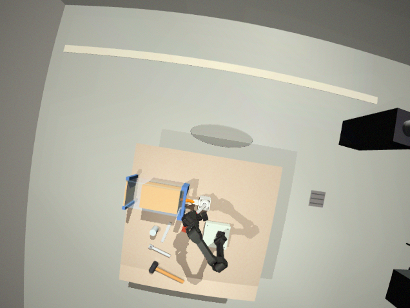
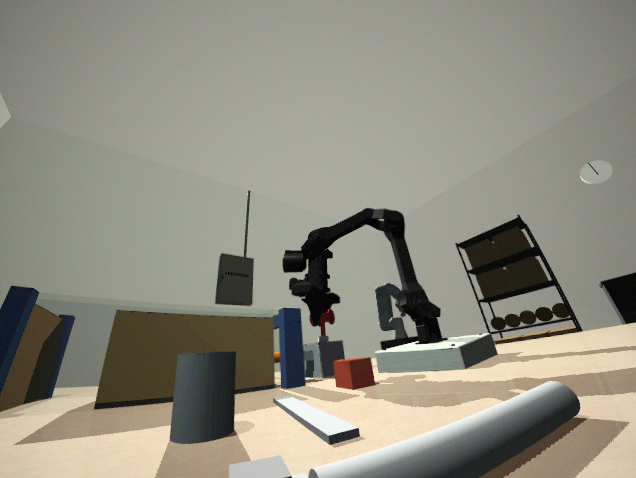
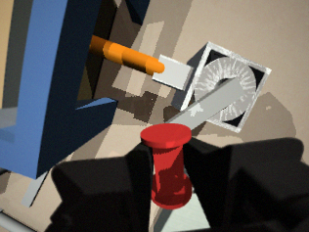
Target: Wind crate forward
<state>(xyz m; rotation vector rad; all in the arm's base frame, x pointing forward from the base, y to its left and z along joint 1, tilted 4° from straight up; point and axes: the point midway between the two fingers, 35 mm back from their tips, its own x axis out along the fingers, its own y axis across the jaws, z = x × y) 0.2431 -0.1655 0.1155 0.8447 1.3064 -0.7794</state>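
The winch crank handle lies 30 mm behind my gripper tip, 20 mm to the right of it and 20 mm below it. Round my gripper tip: winch 100 mm below, 90 mm to the right, 70 mm behind; blue frame 100 mm ahead, 70 mm to the right, 20 mm below; red knob 10 mm to the left, 10 mm behind, 10 mm above.
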